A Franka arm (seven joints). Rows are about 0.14 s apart.
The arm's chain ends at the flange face. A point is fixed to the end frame.
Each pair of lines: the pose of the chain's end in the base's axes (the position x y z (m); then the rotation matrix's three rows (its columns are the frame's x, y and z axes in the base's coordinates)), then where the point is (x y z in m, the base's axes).
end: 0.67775 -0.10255 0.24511; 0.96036 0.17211 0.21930; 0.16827 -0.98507 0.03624; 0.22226 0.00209 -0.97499
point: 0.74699 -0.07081 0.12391
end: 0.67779 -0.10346 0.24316; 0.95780 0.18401 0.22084; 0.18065 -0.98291 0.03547; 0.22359 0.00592 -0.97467
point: 0.74689 -0.07131 0.12199
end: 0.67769 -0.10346 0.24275; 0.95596 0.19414 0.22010; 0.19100 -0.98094 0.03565; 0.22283 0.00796 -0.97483
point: 0.74641 -0.07086 0.12148
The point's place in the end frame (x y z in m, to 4 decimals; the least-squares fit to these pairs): 0.0449 -0.0196 0.1345
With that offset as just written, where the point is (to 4 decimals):
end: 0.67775 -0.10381 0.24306; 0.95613 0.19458 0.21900; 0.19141 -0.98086 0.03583; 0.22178 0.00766 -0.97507
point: 0.7463 -0.0712 0.1217
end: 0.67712 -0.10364 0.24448; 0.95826 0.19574 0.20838; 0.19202 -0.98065 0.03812; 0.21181 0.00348 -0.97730
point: 0.7443 -0.0707 0.1225
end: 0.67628 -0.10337 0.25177; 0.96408 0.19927 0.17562; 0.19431 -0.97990 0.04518; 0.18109 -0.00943 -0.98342
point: 0.7393 -0.0694 0.1278
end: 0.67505 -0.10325 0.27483; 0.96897 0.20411 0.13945; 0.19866 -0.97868 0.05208; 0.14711 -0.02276 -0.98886
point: 0.7333 -0.0681 0.1489
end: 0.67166 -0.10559 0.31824; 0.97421 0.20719 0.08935; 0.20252 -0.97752 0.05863; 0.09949 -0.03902 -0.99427
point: 0.7234 -0.0695 0.1897
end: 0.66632 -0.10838 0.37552; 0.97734 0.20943 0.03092; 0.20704 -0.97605 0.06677; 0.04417 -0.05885 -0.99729
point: 0.7103 -0.0710 0.2445
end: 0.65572 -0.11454 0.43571; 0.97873 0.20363 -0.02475; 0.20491 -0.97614 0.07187; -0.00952 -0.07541 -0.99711
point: 0.6923 -0.0765 0.3026
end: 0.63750 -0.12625 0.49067; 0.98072 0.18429 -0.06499; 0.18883 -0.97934 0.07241; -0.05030 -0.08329 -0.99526
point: 0.6692 -0.0888 0.3562
